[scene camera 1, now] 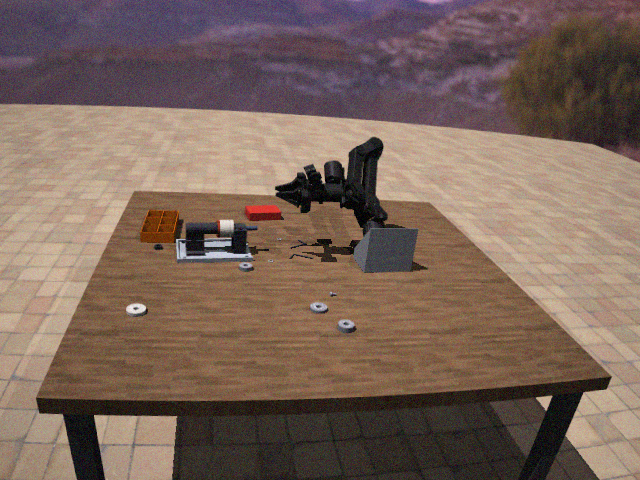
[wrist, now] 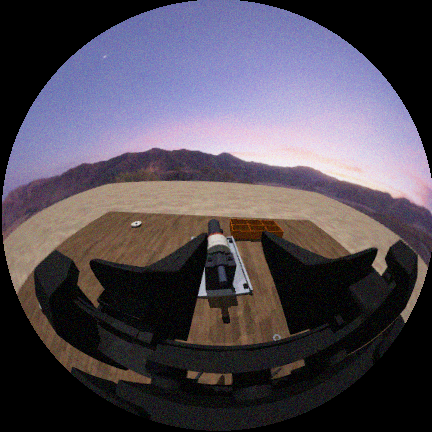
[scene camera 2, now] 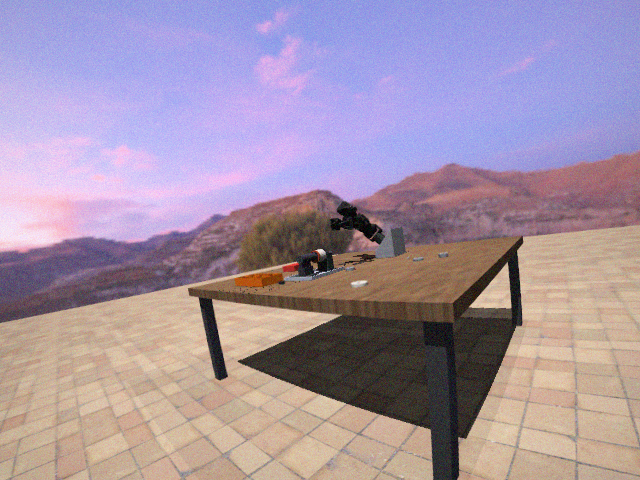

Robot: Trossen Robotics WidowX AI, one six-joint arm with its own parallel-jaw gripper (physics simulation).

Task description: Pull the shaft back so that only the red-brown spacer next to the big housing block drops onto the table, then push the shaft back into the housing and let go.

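Frame: origin at the arm's base, x back, y right, z up, level; centimetres.
Seen in the pictures: gripper, fingertip midpoint: (scene camera 1: 275,191) (wrist: 234,236) (scene camera 2: 334,225); arm's base, link origin: (scene camera 1: 376,241) (scene camera 2: 384,243).
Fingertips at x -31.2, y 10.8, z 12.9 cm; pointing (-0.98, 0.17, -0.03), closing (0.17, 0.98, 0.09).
Pixels of each thing's top centre, then the offset from my fingertips to it. "pt": a spot on its surface instead.
- blue-grey shaft, surface spot: (wrist: 223,274) (scene camera 1: 253,225) pt dz -11.7, dx -6.0, dy +1.1 cm
- orange divided tray, top centre: (scene camera 1: 160,220) (wrist: 255,224) (scene camera 2: 257,275) dz -16.9, dx -34.4, dy +20.2 cm
- red block, top centre: (scene camera 1: 263,209) (scene camera 2: 294,264) dz -17.4, dx +3.8, dy +31.8 cm
- white ring, top centre: (scene camera 1: 136,308) (scene camera 2: 359,282) dz -19.4, dx -41.9, dy -33.0 cm
The dark housing block (scene camera 1: 195,238) stands on the left of a pale base plate (scene camera 1: 214,258) (wrist: 244,279). The red-brown spacer (scene camera 1: 219,228) (wrist: 215,234) is a thin ring on the housing side of the white spacers (scene camera 1: 226,227) (wrist: 218,244). These sit between the housing and the smaller dark support (scene camera 1: 239,240) (wrist: 219,278). The blue-grey shaft (scene camera 1: 251,227) (wrist: 223,274) sticks out of the support on the right in scene camera 1. My gripper (scene camera 1: 276,191) (wrist: 234,236) is open and empty. It hangs above and to the right of the shaft's end, apart from it.
An orange divided tray (scene camera 1: 160,226) (scene camera 2: 258,279) (wrist: 256,229) stands behind the housing. A red block (scene camera 1: 263,212) lies at the back. A grey wedge (scene camera 1: 387,250) (scene camera 2: 394,243) stands by the arm's base. A white ring (scene camera 1: 130,311) and grey rings (scene camera 1: 312,308) (scene camera 1: 339,328) lie toward the front.
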